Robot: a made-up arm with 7 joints.
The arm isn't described. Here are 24 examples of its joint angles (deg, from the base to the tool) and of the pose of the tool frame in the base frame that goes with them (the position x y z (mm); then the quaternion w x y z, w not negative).
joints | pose
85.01 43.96 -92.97 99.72 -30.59 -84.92 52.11 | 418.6 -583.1 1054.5 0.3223 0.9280 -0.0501 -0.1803
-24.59 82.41 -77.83 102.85 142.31 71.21 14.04 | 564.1 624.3 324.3 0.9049 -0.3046 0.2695 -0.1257
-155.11 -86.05 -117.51 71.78 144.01 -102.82 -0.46 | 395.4 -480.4 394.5 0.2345 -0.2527 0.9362 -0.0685
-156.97 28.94 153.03 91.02 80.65 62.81 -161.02 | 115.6 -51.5 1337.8 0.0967 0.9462 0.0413 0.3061
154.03 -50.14 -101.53 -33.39 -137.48 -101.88 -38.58 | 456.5 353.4 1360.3 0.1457 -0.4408 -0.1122 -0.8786
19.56 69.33 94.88 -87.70 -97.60 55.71 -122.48 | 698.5 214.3 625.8 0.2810 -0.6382 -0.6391 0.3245
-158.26 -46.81 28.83 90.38 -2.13 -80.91 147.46 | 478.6 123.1 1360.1 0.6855 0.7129 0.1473 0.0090
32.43 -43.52 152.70 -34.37 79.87 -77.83 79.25 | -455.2 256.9 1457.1 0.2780 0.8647 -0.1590 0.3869
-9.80 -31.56 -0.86 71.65 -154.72 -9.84 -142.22 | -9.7 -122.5 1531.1 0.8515 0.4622 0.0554 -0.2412
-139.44 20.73 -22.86 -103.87 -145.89 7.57 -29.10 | 392.9 86.1 1110.4 0.5098 0.6991 0.3344 -0.3736
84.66 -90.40 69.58 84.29 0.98 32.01 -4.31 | -614.3 540.4 682.6 0.2934 0.7180 -0.6248 0.0899
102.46 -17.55 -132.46 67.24 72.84 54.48 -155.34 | 502.9 274.6 1248.6 0.0201 0.9196 0.3580 0.1605
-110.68 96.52 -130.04 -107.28 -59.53 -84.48 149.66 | -33.7 427.8 120.3 0.0197 -0.2890 -0.2942 0.9108
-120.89 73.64 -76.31 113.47 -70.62 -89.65 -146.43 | -601.1 499.6 417.3 0.6503 -0.5333 -0.3218 0.4350
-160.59 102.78 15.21 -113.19 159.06 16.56 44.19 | -442.8 238.1 957.7 0.7159 0.6948 -0.0558 -0.0394
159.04 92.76 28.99 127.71 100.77 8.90 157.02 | -467.2 255.2 224.2 0.6773 0.0206 0.7190 -0.1546
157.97 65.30 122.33 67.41 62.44 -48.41 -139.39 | -895.2 143.0 1085.0 0.3767 -0.3220 0.7317 0.4681
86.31 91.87 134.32 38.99 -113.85 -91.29 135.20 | -4.8 -917.0 904.9 0.1039 0.5093 0.6191 0.5887
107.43 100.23 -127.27 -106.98 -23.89 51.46 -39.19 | -661.5 -427.4 196.6 0.2670 0.2840 -0.6787 0.6224
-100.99 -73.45 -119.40 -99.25 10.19 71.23 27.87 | 471.3 -607.2 1007.6 0.5365 0.1268 -0.2043 -0.8089
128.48 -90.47 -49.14 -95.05 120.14 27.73 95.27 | -140.7 800.1 338.8 0.0167 -0.3787 0.9253 -0.0123
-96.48 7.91 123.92 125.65 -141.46 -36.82 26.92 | 304.6 -280.2 924.9 0.3333 -0.9320 0.1396 0.0263
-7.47 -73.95 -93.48 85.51 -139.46 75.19 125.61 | -949.2 208.8 690.3 0.4655 -0.5222 0.3906 0.5984
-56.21 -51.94 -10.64 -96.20 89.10 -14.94 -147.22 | -343.7 -761.2 476.7 0.0618 -0.2162 -0.5431 0.8090
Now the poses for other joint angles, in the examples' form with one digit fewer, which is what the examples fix.
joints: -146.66 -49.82 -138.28 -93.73 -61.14 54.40 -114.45
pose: 498 208 1175 0.134 0.600 0.766 0.189
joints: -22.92 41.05 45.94 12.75 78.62 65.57 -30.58
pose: 684 -65 1404 0.511 0.617 -0.198 -0.565
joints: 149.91 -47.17 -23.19 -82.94 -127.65 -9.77 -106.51
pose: 510 763 653 0.102 -0.460 -0.872 0.129
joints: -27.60 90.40 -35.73 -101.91 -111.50 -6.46 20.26
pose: 595 -122 958 0.081 -0.414 -0.226 -0.878
